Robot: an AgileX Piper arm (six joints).
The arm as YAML. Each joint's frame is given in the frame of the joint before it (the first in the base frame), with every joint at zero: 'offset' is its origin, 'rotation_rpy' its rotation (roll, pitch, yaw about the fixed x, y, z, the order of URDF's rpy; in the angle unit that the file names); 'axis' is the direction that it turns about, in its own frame. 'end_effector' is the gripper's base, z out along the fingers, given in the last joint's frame.
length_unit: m
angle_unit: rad
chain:
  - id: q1
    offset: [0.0, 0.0, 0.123]
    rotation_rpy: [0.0, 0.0, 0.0]
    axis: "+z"
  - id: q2
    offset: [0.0, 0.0, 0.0]
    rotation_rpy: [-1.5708, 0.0, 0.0]
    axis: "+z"
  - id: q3
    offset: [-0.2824, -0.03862, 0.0]
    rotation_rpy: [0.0, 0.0, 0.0]
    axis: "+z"
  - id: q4
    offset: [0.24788, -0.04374, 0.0]
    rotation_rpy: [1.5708, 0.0, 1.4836]
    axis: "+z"
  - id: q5
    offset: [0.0, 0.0, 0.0]
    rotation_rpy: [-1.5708, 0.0, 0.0]
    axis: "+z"
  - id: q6
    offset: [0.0, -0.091, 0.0]
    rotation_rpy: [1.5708, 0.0, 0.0]
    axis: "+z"
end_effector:
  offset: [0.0, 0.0, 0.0]
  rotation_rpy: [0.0, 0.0, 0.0]
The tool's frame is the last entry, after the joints.
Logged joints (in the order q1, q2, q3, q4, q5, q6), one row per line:
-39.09 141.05 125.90 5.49 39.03 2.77
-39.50 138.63 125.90 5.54 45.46 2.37
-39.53 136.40 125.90 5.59 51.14 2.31
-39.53 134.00 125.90 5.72 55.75 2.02
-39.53 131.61 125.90 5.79 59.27 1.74
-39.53 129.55 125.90 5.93 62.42 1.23
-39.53 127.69 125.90 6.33 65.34 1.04
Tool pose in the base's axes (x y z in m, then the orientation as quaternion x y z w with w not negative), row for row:
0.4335 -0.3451 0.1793 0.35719 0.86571 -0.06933 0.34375
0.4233 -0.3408 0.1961 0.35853 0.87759 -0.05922 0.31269
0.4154 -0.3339 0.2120 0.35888 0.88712 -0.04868 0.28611
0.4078 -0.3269 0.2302 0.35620 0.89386 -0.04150 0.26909
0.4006 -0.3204 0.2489 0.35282 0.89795 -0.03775 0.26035
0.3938 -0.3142 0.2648 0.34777 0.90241 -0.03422 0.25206
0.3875 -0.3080 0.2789 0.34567 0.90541 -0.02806 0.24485
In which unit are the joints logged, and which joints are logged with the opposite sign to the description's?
The joints are logged in degrees. Opposite sign: q3.
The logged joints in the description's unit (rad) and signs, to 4 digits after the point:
-0.6822 2.4618 -2.1974 0.0958 0.6812 0.0483
-0.6894 2.4195 -2.1974 0.0967 0.7934 0.0414
-0.6899 2.3806 -2.1974 0.0976 0.8926 0.0403
-0.6899 2.3387 -2.1974 0.0998 0.9730 0.0353
-0.6899 2.2970 -2.1974 0.1011 1.0345 0.0304
-0.6899 2.2611 -2.1974 0.1035 1.0894 0.0215
-0.6899 2.2286 -2.1974 0.1105 1.1404 0.0182

